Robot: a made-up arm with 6 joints.
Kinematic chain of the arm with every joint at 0, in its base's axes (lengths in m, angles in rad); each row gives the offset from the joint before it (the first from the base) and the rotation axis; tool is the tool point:
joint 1: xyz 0 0 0.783 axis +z
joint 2: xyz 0.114 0 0 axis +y
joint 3: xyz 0 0 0.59 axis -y
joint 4: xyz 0 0 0.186 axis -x
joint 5: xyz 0.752 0 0 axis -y
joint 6: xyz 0.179 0 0 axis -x
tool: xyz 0 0 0
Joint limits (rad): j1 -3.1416..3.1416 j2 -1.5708..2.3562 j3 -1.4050..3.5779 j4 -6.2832..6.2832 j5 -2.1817..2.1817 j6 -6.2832..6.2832
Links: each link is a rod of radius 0.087 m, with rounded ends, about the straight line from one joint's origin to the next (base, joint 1, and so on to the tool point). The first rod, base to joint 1, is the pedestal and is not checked.
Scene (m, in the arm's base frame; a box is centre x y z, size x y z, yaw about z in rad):
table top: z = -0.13
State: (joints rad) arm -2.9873 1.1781 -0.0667 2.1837 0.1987 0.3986
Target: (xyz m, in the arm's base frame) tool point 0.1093 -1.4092 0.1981
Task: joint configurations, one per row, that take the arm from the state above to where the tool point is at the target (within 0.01 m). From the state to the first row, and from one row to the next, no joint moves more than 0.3 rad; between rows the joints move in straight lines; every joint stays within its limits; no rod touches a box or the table.
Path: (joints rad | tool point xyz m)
1: -2.6919 1.2440 0.0679 2.1744 0.1907 0.3986 | -1.0536 -0.5396 0.1801
2: -2.3965 1.3099 0.2025 2.1650 0.1826 0.3986 | -0.8998 -0.8666 0.1800
3: -2.1011 1.3758 0.3371 2.1557 0.1746 0.3986 | -0.6399 -1.1426 0.1830
4: -1.8057 1.4417 0.4718 2.1463 0.1665 0.3986 | -0.2933 -1.3325 0.1891
5: -1.5103 1.5076 0.6064 2.1370 0.1585 0.3986 | 0.1092 -1.4092 0.1981

